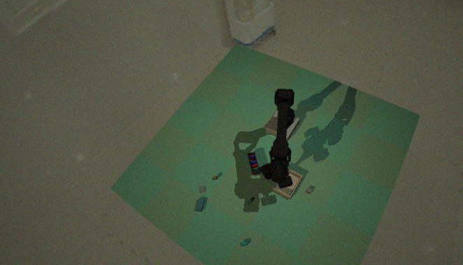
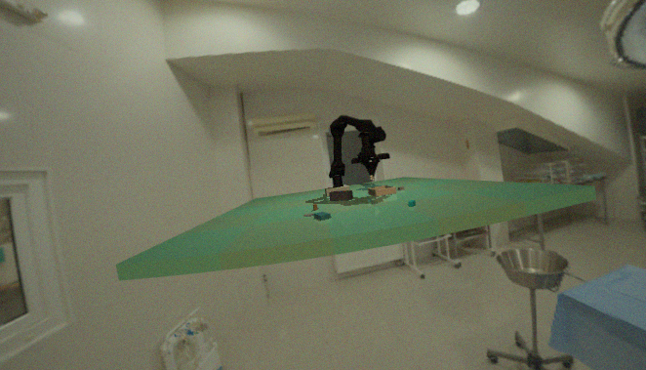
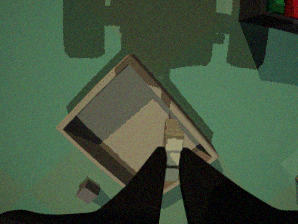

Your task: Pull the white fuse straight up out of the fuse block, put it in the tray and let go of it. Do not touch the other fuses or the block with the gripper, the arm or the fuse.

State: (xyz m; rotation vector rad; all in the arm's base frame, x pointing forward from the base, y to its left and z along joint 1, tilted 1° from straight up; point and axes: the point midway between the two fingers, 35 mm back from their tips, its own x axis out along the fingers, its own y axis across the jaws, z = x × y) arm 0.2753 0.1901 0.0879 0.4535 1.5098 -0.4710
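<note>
Now: gripper tip 90 mm above the brown tray, 40 mm to the right of it and 10 mm past it. Round my gripper tip: white fuse: 10 mm below.
</note>
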